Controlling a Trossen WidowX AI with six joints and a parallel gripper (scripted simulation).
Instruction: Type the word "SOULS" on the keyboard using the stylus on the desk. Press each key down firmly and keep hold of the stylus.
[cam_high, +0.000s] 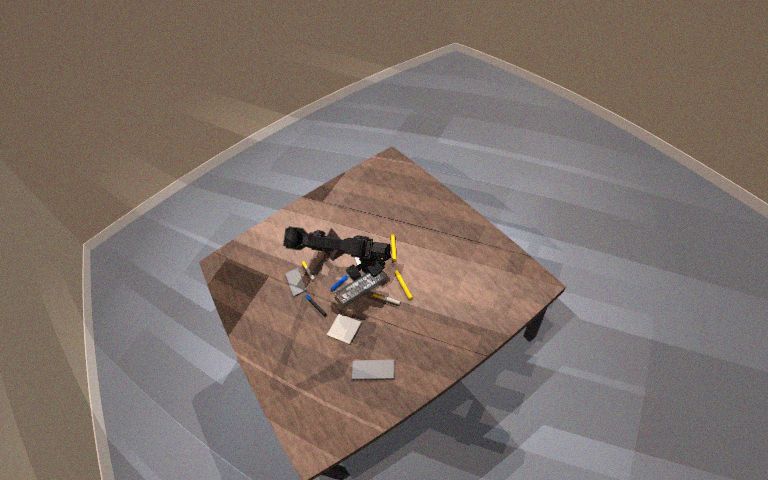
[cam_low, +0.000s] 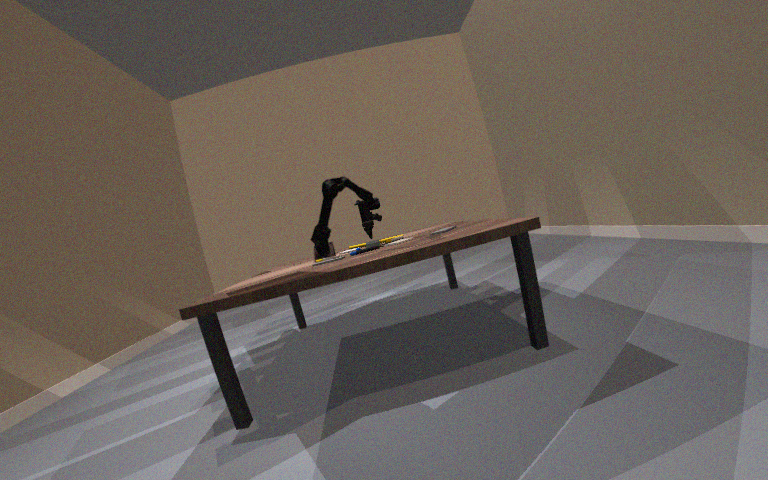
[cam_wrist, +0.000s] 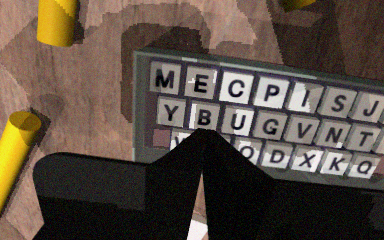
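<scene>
Now: gripper tip 90 mm to the left of the blue stylus, 90 mm past it and 30 mm above it. The rest, counted from my gripper tip: grey sheet: 330 mm ahead, 260 mm to the right, 40 mm below.
</scene>
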